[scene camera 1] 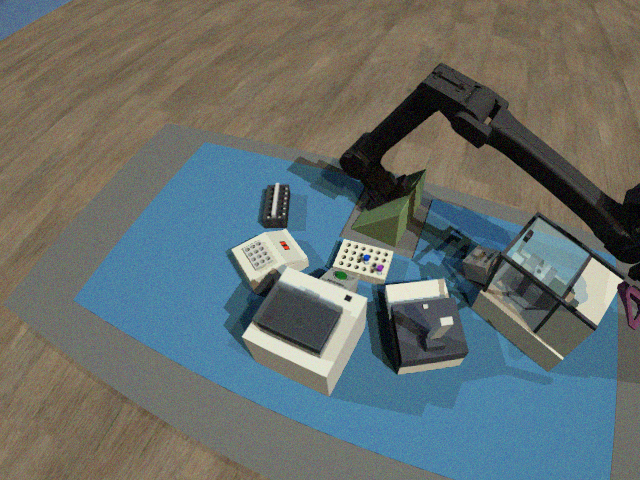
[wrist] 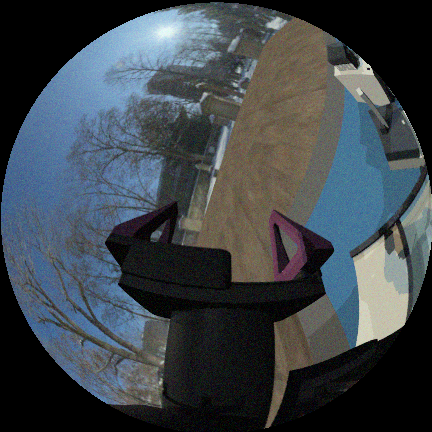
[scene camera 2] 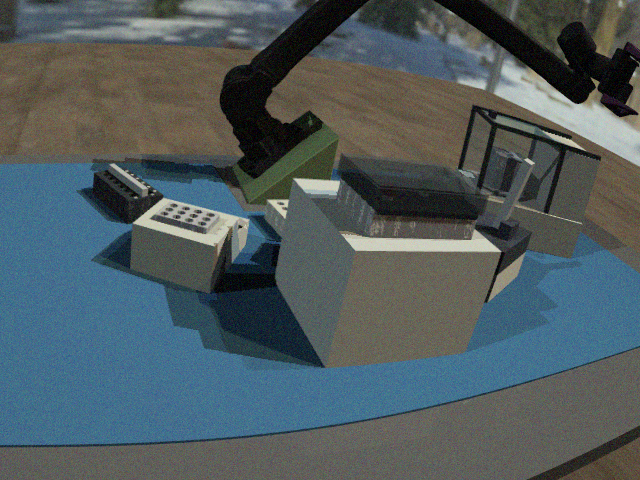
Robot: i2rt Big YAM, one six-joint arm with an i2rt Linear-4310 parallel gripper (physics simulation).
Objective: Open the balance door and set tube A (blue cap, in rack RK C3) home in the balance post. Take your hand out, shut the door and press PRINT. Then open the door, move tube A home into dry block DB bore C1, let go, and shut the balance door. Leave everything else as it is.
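Frame: origin at the arm's base, x ahead, y left, z up, level; millimetres.
Seen in the pictures: gripper, fingertip midpoint: [wrist: 224,209]; arm's base, origin of the base link: [scene camera 1: 388,194] [scene camera 2: 273,152].
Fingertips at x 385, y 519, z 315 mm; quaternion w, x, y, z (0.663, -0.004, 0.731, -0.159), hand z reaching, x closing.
Observation:
Offsets run from my fingertips to a thing's top centre. "pt": to the spot under its first point.
Tube A @(507 mm right, 173 mm back, 315 mm down) [scene camera 1: 366,257] stands in the white rack @(517 mm right, 182 mm back, 339 mm down) [scene camera 1: 338,258] [scene camera 2: 276,210], with its blue cap showing; a purple-capped tube @(469 mm right, 156 mm back, 315 mm down) [scene camera 1: 379,268] is beside it. The glass-walled balance @(124 mm right, 204 mm back, 147 mm down) [scene camera 1: 522,320] [scene camera 2: 547,235] [wrist: 380,295] stands at the right in both scene views; I cannot tell whether its door is open. The dry block @(730 mm right, 102 mm back, 300 mm down) [scene camera 1: 256,254] [scene camera 2: 188,215], grey with rows of holes, sits on a white housing. My gripper [scene camera 2: 633,85] [wrist: 224,209] is open and empty, raised beyond the balance. In scene camera 1, part of it shows at the right edge. The PRINT button cannot be made out.
A large white instrument with a dark lid @(548 mm right, 17 mm ahead, 180 mm down) [scene camera 1: 299,317] [scene camera 2: 413,191] stands at the front. A dark-topped device @(pt 336 mm right, 29 mm ahead, 289 mm down) [scene camera 1: 413,351] with an upright lever is between it and the balance. A black strip holder @(802 mm right, 273 mm back, 322 mm down) [scene camera 1: 267,207] [scene camera 2: 116,198] is behind the dry block. A small grey box @(pt 246 mm right, 231 mm back, 296 mm down) [scene camera 1: 479,264] adjoins the balance.

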